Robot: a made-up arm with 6 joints.
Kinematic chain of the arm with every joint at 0, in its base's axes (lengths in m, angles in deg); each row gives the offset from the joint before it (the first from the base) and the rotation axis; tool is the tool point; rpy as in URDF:
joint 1: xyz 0 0 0.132 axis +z
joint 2: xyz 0 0 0 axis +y
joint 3: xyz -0.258 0 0.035 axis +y
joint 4: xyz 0.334 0 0.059 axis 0.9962 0 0.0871
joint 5: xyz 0 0 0 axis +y
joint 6: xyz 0.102 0 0.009 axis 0.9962 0 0.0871
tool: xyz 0 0 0 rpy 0 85 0
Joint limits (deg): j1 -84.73..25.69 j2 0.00..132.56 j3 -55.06..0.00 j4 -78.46..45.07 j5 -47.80..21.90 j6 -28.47..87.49
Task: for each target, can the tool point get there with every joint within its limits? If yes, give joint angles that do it. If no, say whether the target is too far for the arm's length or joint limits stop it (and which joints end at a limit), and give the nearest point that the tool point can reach.
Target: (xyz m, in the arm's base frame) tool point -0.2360 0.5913 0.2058
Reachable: no: joint limits stop it (at a limit: joint 1, joint 2, joint 3, joint 4, joint 5) | nearest point 0.0967 0.1291 0.2471 | short by 0.571 m
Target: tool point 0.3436 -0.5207 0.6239
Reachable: no: too far | nearest point 0.2006 -0.3040 0.4192 | short by 0.331 m
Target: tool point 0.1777 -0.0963 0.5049
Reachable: yes | joints -31.65 34.88 -49.20 -23.60 -15.85 -14.33
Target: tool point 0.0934 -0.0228 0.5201
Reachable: yes | joints -24.53 16.85 -41.75 -20.71 -29.90 4.41
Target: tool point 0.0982 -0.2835 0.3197
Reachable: yes | joints -72.88 50.36 -39.16 33.70 10.55 -19.65
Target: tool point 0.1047 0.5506 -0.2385
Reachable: no: joint limits stop it (at a limit: joint 1, joint 2, joint 4, joint 5) | nearest point 0.2367 0.1964 -0.0987 | short by 0.403 m
